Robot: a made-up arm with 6 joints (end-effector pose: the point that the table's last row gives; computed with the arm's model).
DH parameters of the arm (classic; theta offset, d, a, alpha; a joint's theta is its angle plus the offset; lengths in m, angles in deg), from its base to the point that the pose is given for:
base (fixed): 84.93 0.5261 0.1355 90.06
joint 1: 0 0.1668 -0.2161 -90.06
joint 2: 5.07 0.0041 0.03 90
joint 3: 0 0.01 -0.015 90
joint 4: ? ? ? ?
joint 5: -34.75 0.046 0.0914 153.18
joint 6: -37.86 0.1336 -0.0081 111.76
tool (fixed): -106.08 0.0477 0 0
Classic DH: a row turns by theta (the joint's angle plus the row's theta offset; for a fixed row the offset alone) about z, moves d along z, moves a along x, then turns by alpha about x.
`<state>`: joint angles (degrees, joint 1 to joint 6).
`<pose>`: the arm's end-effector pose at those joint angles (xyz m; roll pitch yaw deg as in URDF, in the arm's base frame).
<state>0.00 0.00 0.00 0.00 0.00 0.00</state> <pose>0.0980 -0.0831 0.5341 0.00 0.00 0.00</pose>
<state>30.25 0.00 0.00 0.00 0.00 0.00</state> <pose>0.1001 -0.0587 0.4274 30.15 -2.54 -0.72</pose>
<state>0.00 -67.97 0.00 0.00 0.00 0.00</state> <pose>0.1472 -0.0340 0.5341 0.00 0.00 -67.97</pose>
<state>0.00 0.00 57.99 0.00 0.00 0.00</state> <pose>0.0980 -0.0780 0.5169 57.99 0.00 0.00</pose>
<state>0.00 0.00 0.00 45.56 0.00 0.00</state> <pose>0.1172 -0.0315 0.5341 0.00 0.00 -45.56</pose>
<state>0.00 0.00 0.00 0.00 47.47 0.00</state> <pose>0.0980 -0.0540 0.5759 47.47 0.00 0.00</pose>
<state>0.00 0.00 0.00 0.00 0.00 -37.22</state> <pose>0.1100 -0.1058 0.5212 34.15 5.06 15.78</pose>
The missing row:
joint 4: 0 -0.058 -0.036 -90
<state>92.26 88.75 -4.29 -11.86 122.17 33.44</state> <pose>0.1789 -0.0140 0.2435 48.09 -74.16 122.49</pose>
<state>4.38 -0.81 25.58 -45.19 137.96 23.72</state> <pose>0.1399 -0.2131 0.5829 137.35 -11.25 44.83</pose>
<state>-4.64 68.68 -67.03 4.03 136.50 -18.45</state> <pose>0.0207 -0.0948 0.6127 84.37 -4.79 73.36</pose>
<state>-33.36 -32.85 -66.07 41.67 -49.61 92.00</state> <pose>0.0809 -0.0578 0.6235 106.01 -23.61 5.33</pose>
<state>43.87 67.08 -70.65 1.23 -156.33 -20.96</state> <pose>0.0442 -0.1276 0.4497 174.83 -49.72 51.55</pose>
